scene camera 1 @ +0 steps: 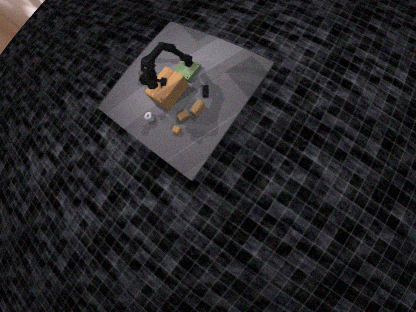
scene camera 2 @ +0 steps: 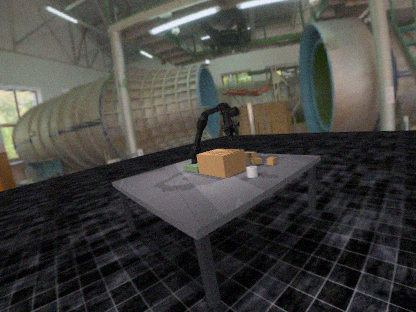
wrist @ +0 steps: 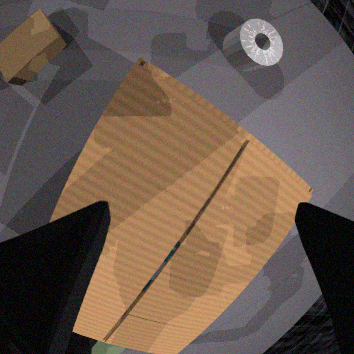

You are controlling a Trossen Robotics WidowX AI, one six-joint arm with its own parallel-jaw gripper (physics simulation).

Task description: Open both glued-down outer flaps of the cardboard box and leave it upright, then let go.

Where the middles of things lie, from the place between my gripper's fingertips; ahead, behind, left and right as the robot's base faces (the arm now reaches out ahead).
Scene:
I see my gripper 21 cm above the white ring [wrist: 255, 43], 20 cm short of it and 4 cm to the left of it.

